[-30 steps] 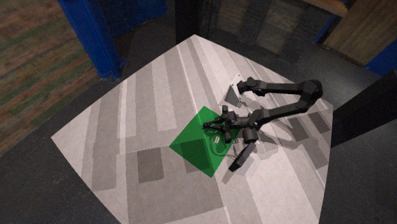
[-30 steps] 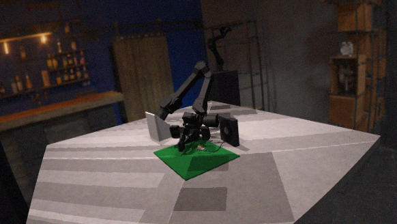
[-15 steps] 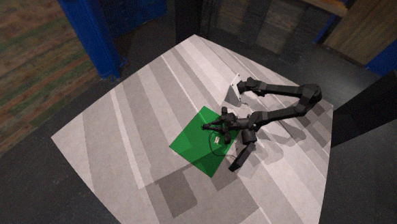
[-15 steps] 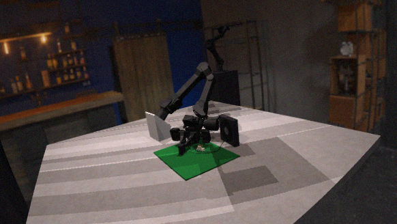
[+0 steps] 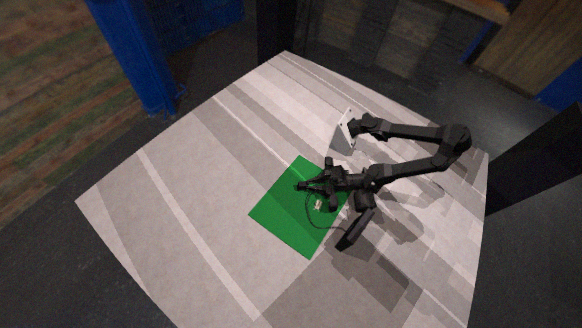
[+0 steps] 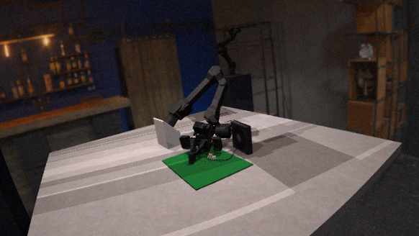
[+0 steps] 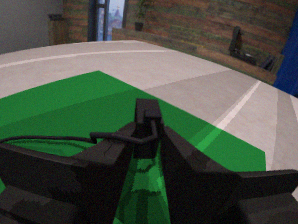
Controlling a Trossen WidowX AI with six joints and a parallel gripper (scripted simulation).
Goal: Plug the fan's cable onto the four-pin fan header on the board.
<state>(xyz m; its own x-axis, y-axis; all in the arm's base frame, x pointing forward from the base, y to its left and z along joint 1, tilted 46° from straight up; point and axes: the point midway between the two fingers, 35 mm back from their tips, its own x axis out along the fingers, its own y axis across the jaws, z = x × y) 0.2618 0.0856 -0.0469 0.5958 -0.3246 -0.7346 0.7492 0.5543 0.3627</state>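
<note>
My gripper tip is 10 mm short of the black plug, 10 mm to the left of it and 10 mm above it. Also, from my gripper tip: white four-pin header: 20 mm ahead, 70 mm to the left, 30 mm below; then black fan: 40 mm ahead, 200 mm to the left, 30 mm above; then green board: 40 mm ahead, 30 mm to the left, 50 mm below.
</note>
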